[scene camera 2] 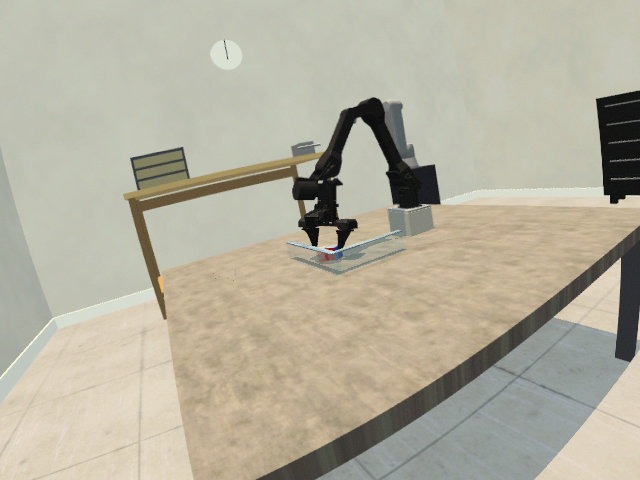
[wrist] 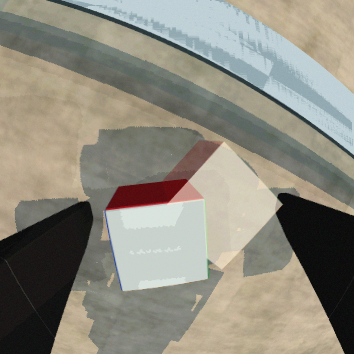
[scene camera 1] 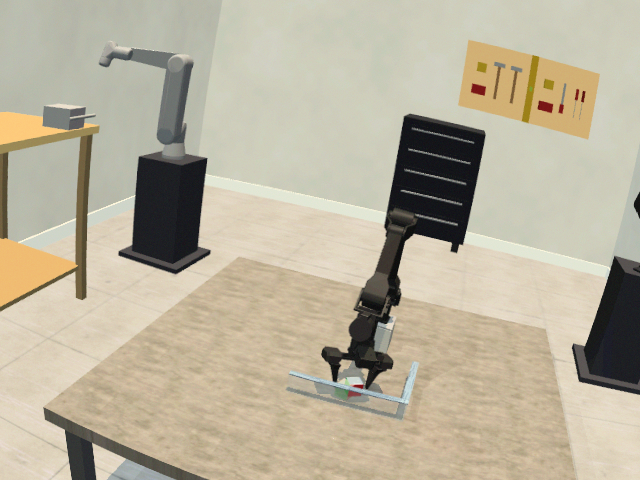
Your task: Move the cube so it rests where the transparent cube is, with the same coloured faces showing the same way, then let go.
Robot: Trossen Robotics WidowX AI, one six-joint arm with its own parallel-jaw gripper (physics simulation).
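Frame: origin at the arm's base, x ahead, y left, z up, level; millimetres.
Where they show: gripper, fingertip midpoint: [wrist: 185,206]; arm's base, link origin: [scene camera 2: 409,206].
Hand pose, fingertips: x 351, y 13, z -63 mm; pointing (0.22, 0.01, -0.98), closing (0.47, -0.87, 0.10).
Note:
Each offset is from my fingertips to the top centre of the thing. Level surfaces: height alone.
The solid cube @[dx -18, dy +5, dz +13 mm] [scene camera 1: 354,381] [scene camera 2: 336,253] [wrist: 157,245] rests on the table with its white face up. In the wrist view its red side faces the top of the view, with a thin blue edge at left and green at right. The transparent cube @[dx +8, dy -11, dz +13 mm] [wrist: 240,210] is up and to the right of it there, partly overlapping it in view. It has a pale top, a dull red side at upper left, and is turned roughly 45 degrees from the solid cube. My gripper [scene camera 1: 351,384] [scene camera 2: 327,247] [wrist: 185,206] is wide open above the cubes; the solid cube appears nearer the left finger.
A low clear L-shaped wall [scene camera 1: 310,378] [scene camera 2: 372,241] [wrist: 210,45] with pale blue top edges stands close by the cubes, across the top of the wrist view. The arm's pale base block [scene camera 2: 413,219] stands behind on the table @[dz -27 mm] [scene camera 1: 206,361] [scene camera 2: 310,361].

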